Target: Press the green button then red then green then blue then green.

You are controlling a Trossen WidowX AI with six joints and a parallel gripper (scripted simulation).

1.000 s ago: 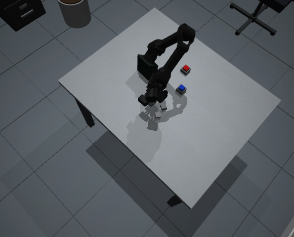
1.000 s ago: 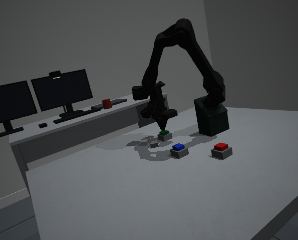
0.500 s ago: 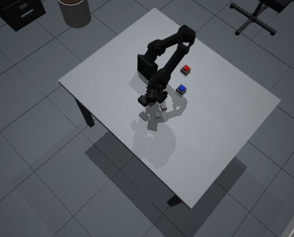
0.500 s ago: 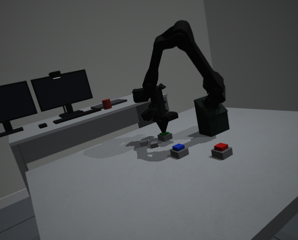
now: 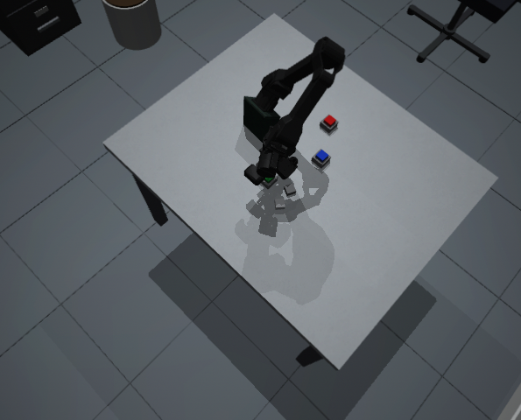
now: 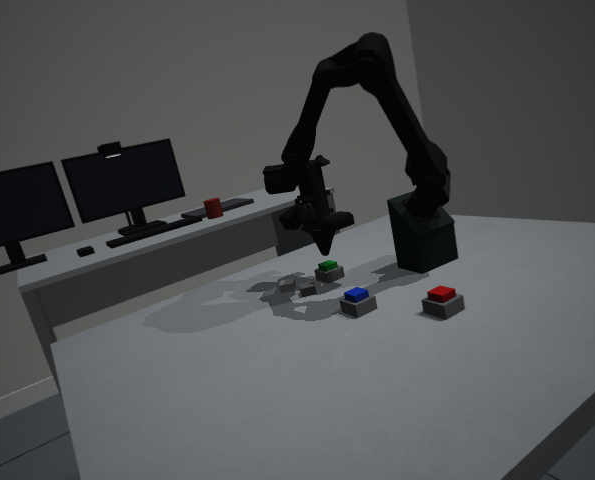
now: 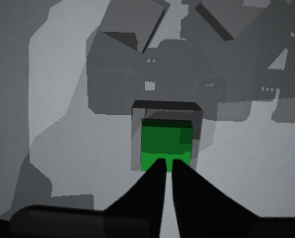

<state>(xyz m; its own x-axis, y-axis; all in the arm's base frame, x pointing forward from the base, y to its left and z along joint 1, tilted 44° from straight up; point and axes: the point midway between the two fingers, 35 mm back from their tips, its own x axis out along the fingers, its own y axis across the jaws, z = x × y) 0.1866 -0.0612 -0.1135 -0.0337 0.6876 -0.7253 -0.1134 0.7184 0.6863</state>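
Now: gripper tip 3 cm above the green button. Also, from my gripper tip: red button: 33 cm to the left, 4 cm behind, 3 cm below; then blue button: 20 cm to the left, 5 cm ahead, 3 cm below.
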